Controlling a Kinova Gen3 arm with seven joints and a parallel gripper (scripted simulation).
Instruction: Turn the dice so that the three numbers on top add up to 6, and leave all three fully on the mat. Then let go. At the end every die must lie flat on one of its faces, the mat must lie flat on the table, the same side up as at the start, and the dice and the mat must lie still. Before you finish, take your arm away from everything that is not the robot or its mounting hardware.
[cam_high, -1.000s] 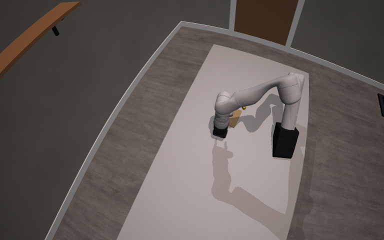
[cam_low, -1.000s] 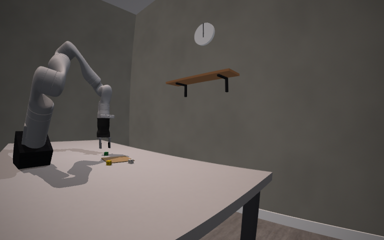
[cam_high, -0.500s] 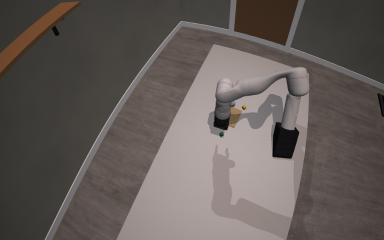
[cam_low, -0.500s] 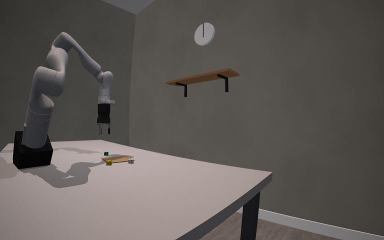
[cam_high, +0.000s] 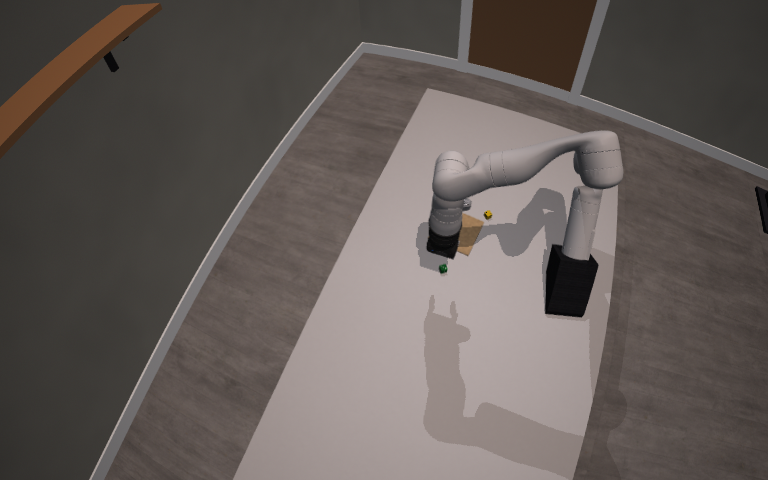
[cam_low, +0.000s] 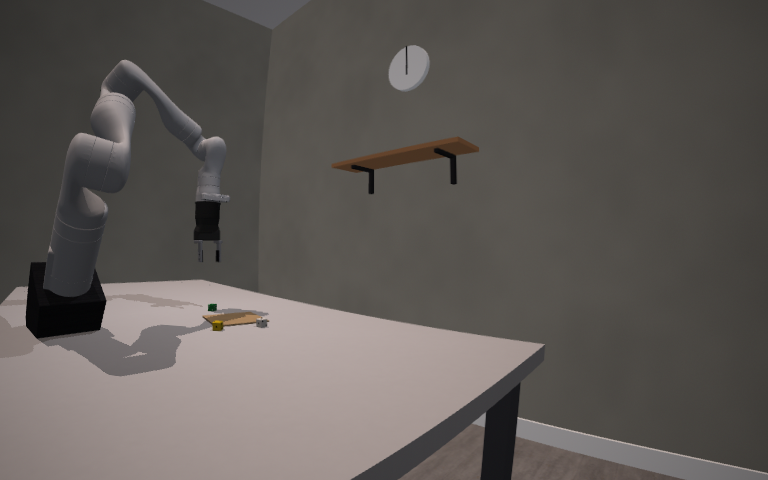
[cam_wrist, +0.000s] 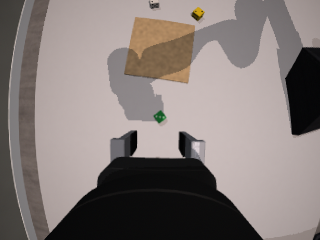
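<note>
Right now the yellow die is 8 cm behind my hand, 27 cm to the right of it and 15 cm below it. The rest, counted from my hand: green die 3 cm to the right, 15 cm below; then tan mat 18 cm to the right, 16 cm below; then white die 2 cm ahead, 29 cm to the right, 15 cm below.
</note>
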